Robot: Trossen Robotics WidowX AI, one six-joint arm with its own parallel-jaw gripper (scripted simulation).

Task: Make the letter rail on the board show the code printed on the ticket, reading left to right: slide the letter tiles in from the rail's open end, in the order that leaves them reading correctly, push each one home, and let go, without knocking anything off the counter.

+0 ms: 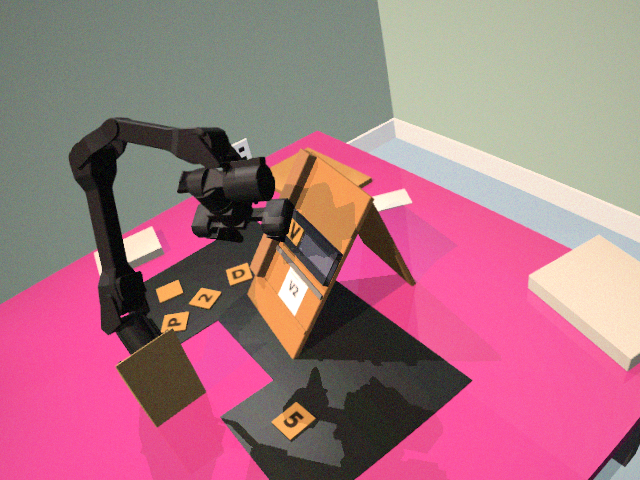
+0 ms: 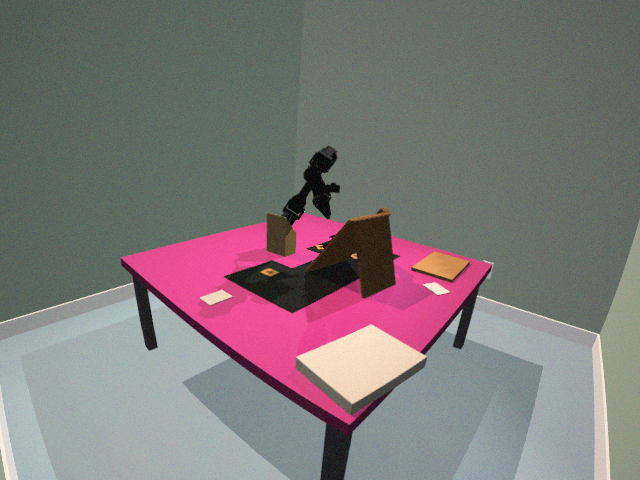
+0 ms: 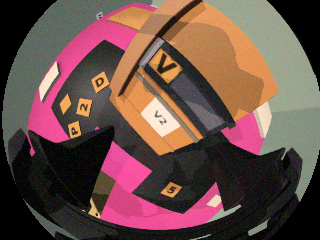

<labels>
One and the same spot on a black mat: (image 3: pixel 188 166) is (image 1: pixel 336 382). One and the same spot on an orange a-frame board: (image 3: pixel 224 78) is (image 1: pixel 328 222).
</labels>
